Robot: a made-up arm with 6 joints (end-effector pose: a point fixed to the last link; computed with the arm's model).
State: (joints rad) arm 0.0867 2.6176 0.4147 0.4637 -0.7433 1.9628
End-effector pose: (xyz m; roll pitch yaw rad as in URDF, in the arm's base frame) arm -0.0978 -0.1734 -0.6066 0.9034 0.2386 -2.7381
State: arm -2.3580 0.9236 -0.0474 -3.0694 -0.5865 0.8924
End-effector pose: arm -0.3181 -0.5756 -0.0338 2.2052 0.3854 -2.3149
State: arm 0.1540 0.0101 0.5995 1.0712 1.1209 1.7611
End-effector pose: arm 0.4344 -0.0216 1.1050 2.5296 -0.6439 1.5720
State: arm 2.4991 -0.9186 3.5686 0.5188 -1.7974 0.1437
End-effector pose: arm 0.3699 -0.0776 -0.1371 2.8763 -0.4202 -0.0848
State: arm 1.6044 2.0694 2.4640 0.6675 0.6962 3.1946
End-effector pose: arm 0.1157 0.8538 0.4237 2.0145 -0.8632 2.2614
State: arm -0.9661 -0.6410 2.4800 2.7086 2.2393 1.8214
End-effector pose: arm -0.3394 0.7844 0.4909 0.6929 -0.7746 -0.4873
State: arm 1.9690 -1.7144 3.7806 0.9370 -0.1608 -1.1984
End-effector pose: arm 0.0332 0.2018 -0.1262 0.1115 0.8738 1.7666
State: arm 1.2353 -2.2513 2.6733 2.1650 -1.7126 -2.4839
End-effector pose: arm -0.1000 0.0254 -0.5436 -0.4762 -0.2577 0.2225
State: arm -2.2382 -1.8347 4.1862 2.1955 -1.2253 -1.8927
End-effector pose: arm -0.0866 -0.2835 0.1467 -0.1852 -0.4597 3.0259
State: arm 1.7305 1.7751 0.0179 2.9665 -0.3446 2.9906
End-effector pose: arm -0.2230 0.2471 -0.4271 -0.0479 1.4066 1.3621
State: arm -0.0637 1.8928 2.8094 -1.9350 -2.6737 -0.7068
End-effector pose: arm 0.8641 0.0104 0.5260 1.5076 0.6567 2.5168
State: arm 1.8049 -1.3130 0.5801 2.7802 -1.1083 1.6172
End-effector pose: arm -0.0247 -0.6373 0.9166 -1.5035 -0.1587 -1.0105
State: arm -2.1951 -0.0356 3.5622 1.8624 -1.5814 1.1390
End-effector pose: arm 0.3283 0.3654 0.1993 0.9078 0.2562 2.6585
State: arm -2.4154 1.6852 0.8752 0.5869 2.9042 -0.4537
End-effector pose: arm -0.7488 -0.4604 -0.1591 -1.9101 -0.9954 0.4845
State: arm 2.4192 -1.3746 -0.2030 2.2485 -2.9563 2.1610
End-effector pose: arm 0.1153 -0.2552 0.9539 -2.7979 1.0366 -0.4366
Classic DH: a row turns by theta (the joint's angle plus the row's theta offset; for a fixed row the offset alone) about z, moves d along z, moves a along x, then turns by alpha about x. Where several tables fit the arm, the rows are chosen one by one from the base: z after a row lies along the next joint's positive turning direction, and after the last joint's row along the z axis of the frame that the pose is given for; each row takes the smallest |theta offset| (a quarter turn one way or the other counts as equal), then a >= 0, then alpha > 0; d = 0 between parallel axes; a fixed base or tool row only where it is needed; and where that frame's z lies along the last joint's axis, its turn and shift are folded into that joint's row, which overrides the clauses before.
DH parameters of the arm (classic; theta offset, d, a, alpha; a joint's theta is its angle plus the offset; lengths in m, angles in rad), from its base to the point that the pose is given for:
joint 1: 0 0.2589 0 -1.5708
joint 2: -1.5708 0 0.3698 3.1416
joint 3: 0 0 0 -1.5708
joint 4: 0 -0.6157 0 1.5708
joint 5: 0 0.1837 0 -1.5708
joint 6: 1.5708 0 0 1.5708
tool (fixed): -1.5708 0 0 0

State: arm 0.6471 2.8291 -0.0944 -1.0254 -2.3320 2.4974
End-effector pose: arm -0.3585 -0.3904 -0.0729 2.4419 -0.5421 1.4546
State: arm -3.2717 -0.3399 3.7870 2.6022 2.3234 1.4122
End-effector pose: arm 0.3612 -0.2062 0.0423 -0.6275 -1.1574 -1.3336
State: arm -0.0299 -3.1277 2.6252 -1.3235 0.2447 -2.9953
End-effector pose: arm 0.4344 -0.0580 -0.5759 -2.0902 0.4551 -0.2945
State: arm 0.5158 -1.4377 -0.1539 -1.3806 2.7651 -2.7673
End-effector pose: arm 0.0004 -0.0397 0.8474 -0.9788 1.0598 -1.7954
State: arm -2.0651 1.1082 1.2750 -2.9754 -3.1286 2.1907
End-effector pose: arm -0.2880 -0.9162 0.4962 -2.0249 0.1540 1.0743
